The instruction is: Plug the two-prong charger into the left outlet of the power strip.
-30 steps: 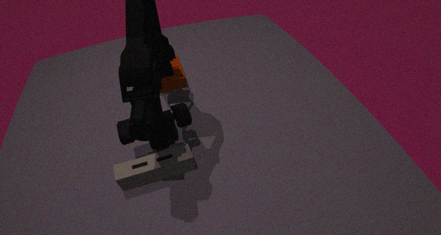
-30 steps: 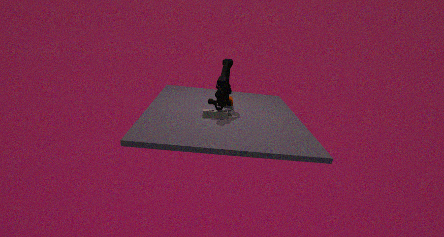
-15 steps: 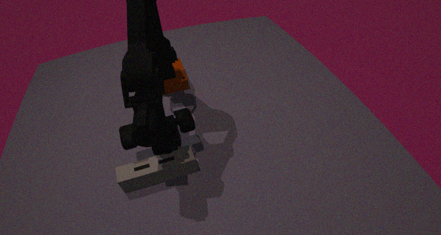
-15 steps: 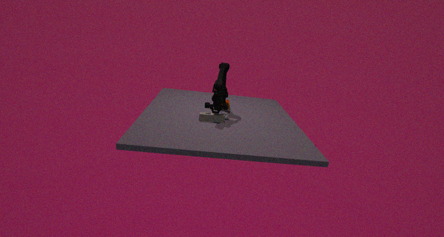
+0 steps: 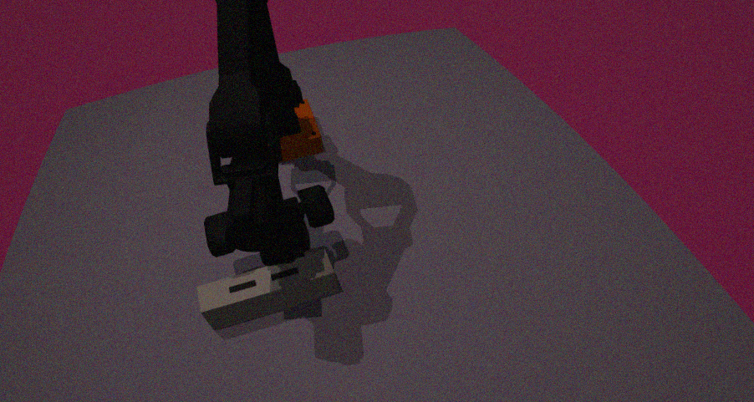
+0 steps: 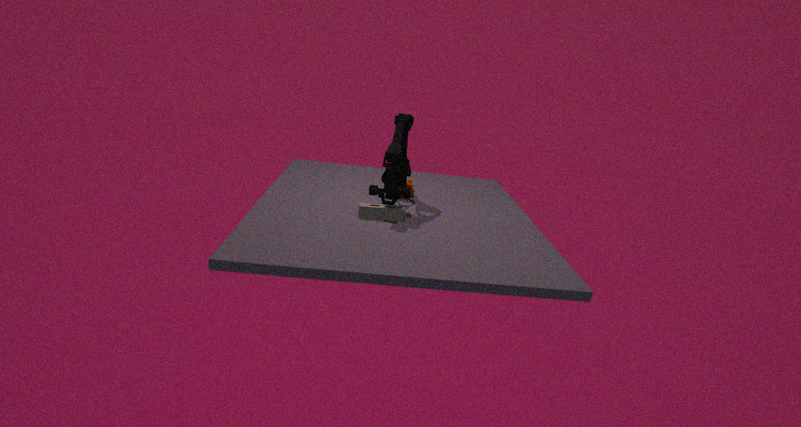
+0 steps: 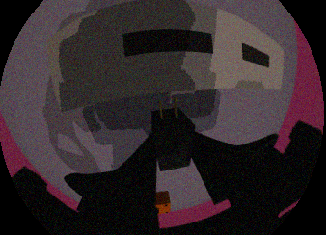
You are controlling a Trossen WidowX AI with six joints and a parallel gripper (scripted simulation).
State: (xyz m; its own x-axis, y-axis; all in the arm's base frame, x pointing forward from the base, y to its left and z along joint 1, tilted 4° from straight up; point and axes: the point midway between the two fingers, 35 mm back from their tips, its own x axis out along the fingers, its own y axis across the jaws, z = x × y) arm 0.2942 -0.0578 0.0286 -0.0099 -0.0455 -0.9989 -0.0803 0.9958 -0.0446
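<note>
My gripper tip is now 20 mm short of the two-prong charger and 10 mm below it.
</note>
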